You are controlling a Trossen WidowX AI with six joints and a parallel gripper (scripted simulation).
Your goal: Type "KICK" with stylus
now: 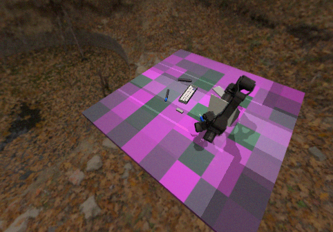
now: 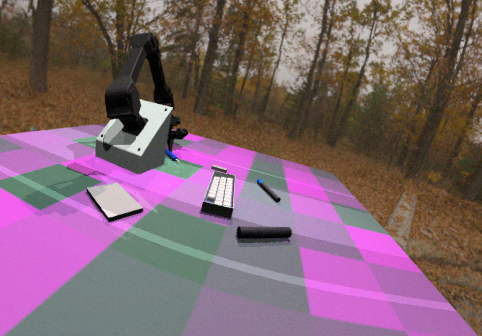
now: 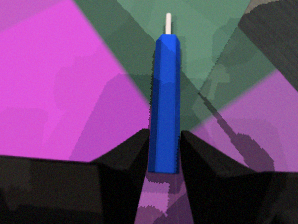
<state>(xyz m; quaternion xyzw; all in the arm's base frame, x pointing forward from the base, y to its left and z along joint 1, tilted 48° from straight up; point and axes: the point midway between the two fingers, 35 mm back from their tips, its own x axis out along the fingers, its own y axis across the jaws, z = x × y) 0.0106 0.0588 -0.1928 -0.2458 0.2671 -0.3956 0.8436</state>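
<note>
Now: gripper tip 5 cm short of the blue stylus and 3 cm to the left of it. From my gripper tip the other things lie so: grey block (21 cm ahead, 2 cm to the left); flat tile (11 cm ahead, 38 cm to the right); blue pen (39 cm ahead, 2 cm to the right).
</note>
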